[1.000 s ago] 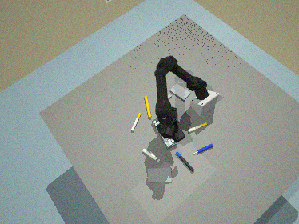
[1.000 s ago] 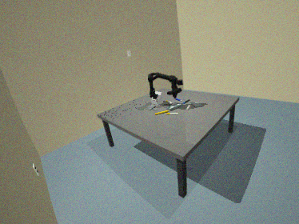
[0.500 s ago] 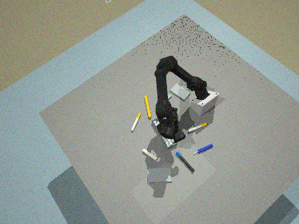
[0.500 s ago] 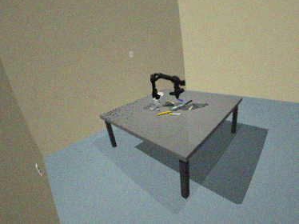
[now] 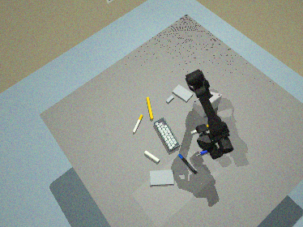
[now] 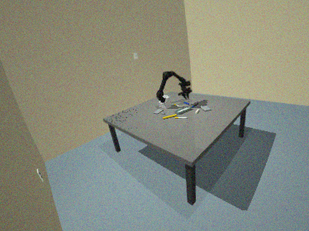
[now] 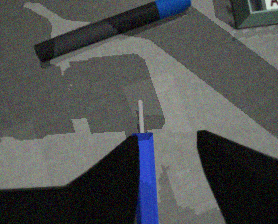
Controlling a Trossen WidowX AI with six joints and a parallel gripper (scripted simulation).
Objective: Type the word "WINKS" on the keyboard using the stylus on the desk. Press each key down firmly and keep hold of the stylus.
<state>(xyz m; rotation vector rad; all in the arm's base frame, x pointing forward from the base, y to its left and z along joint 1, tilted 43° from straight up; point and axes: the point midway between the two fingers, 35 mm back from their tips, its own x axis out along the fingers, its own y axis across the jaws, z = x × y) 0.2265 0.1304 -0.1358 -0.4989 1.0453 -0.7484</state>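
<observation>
Right now the blue stylus is 20 mm to the left of my gripper tip and 70 mm below it. Also, from my gripper tip: grey stylus tip (30 mm ahead, 10 mm to the left, 70 mm below); then grey card (260 mm ahead, 50 mm to the right, 70 mm below); then white stick (220 mm ahead, 170 mm to the right, 70 mm below).
</observation>
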